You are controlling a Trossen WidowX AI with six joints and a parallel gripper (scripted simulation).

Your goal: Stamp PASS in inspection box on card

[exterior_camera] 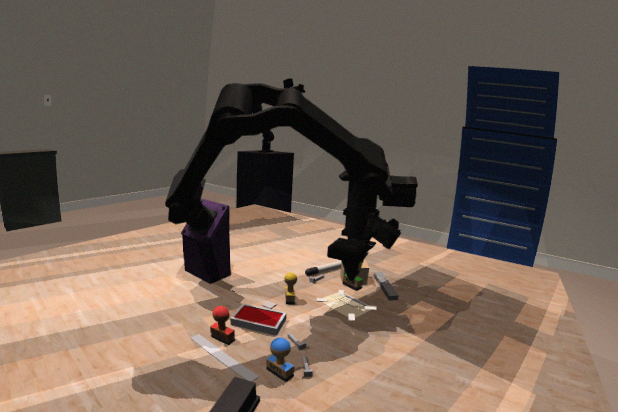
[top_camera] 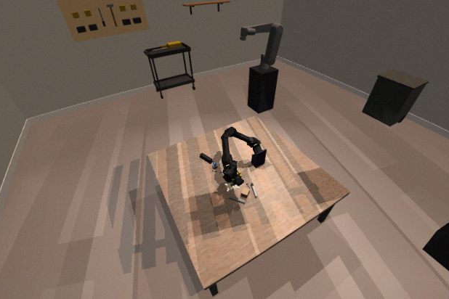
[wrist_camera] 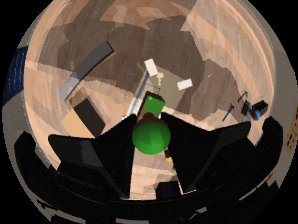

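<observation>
Right now the pale card is 60 mm below my gripper tip and 20 mm to the right of it. From my gripper tip the other things lie so: yellow-knobbed stamp 110 mm behind, 70 mm to the right, 40 mm below; then red ink pad 180 mm to the right, 100 mm behind, 60 mm below; then green-knobbed stamp right at my gripper tip.
</observation>
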